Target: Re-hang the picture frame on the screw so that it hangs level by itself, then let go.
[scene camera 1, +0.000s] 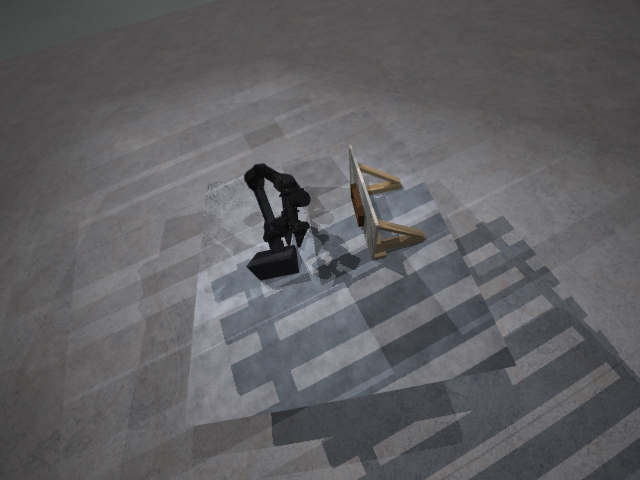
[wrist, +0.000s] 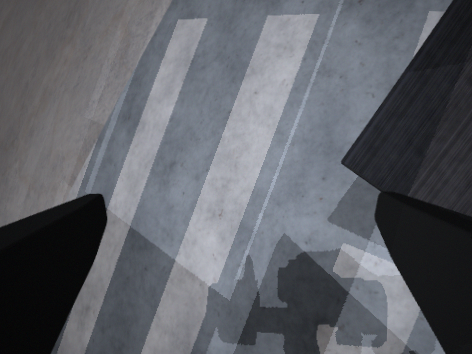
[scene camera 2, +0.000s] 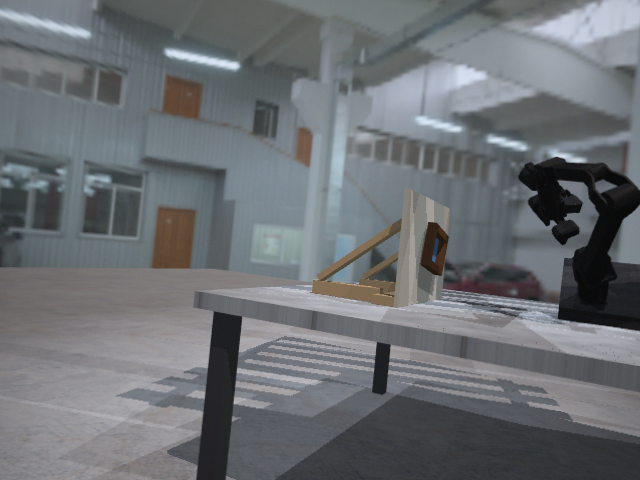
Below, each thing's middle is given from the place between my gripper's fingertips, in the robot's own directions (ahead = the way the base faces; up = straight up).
My gripper is now 36 cm short of the pale upright board (scene camera 2: 414, 284), 17 cm to the right of it and 9 cm above it.
